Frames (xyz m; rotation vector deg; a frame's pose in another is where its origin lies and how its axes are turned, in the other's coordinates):
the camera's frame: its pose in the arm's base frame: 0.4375 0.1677 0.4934 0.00 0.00 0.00
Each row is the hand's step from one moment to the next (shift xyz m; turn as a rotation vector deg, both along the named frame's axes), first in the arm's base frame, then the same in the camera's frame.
Working: the arm's base frame: its pose in the camera's frame: -0.4375 -0.1677 -0.4934 0.00 0.00 0.00

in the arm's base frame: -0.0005 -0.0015 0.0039 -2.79 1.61 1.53
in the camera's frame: -0.0005 -0.0015 0.0039 -2.79 1.61 1.53
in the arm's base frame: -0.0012 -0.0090 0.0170 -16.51 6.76 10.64
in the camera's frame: -0.0012 -0.0090 0.0170 -16.51 6.76 10.64
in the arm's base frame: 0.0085 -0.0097 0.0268 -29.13 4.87 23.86
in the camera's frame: 0.0085 -0.0097 0.0268 -29.13 4.87 23.86
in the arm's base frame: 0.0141 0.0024 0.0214 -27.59 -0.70 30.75
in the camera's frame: 0.0141 0.0024 0.0214 -27.59 -0.70 30.75
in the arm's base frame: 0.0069 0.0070 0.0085 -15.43 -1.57 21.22
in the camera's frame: 0.0069 0.0070 0.0085 -15.43 -1.57 21.22
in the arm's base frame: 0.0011 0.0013 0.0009 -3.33 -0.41 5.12
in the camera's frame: 0.0011 0.0013 0.0009 -3.33 -0.41 5.12
